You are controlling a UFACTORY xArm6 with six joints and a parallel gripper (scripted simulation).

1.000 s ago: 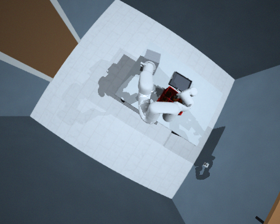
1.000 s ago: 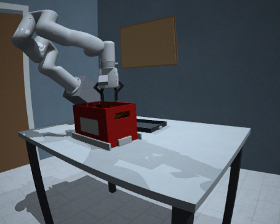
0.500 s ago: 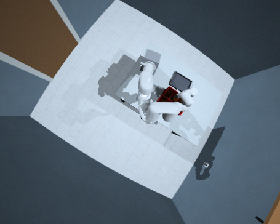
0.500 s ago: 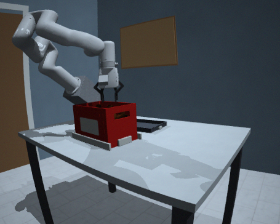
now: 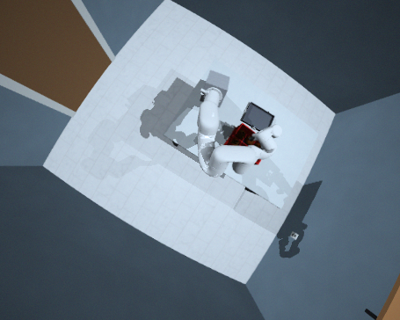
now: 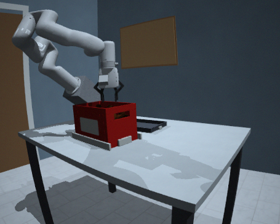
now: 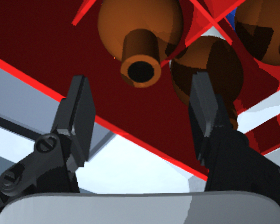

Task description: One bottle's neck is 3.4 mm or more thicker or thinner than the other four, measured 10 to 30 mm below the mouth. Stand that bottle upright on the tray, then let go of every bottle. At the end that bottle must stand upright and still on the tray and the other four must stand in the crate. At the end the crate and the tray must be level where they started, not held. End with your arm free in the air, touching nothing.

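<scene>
Now: the red crate 10 mm behind my hand, 40 mm to the right of it and 120 mm below it. From my hand the other things lie so: glass bottle (90 mm behind, 10 mm to the left, 110 mm below); dark tray (30 mm ahead, 240 mm to the left, 190 mm below).
</scene>
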